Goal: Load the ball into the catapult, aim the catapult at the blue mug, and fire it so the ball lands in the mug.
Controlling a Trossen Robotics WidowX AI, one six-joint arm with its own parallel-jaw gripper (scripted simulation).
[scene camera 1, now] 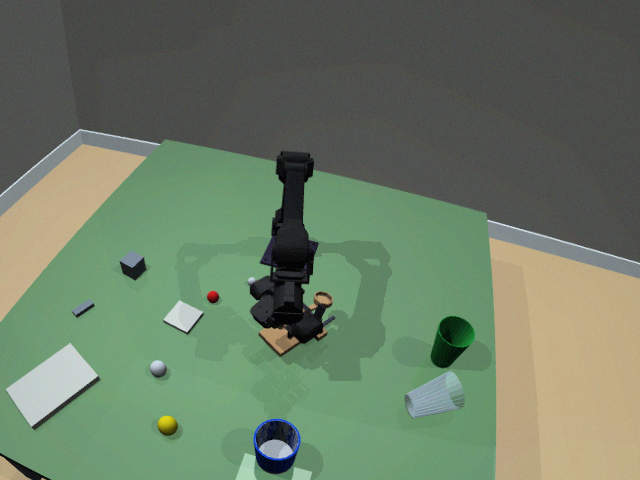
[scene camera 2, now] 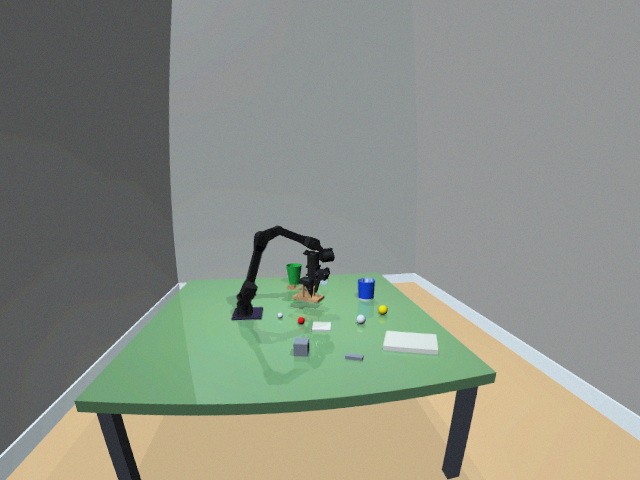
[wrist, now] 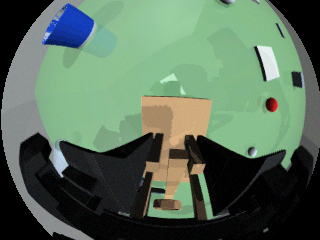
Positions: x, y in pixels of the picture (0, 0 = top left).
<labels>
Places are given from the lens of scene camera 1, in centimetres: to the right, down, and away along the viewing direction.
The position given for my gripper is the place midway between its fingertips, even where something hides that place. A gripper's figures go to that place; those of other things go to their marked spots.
my gripper [scene camera 1: 283, 330]: -9, 21, 106
white slab [scene camera 1: 48, 388]: -63, 34, 88
clear cup [scene camera 1: 444, 393]: 28, 34, 95
green cup [scene camera 1: 454, 335]: 34, 24, 110
The marked spots on the clear cup and the green cup are 19 cm apart.
</labels>
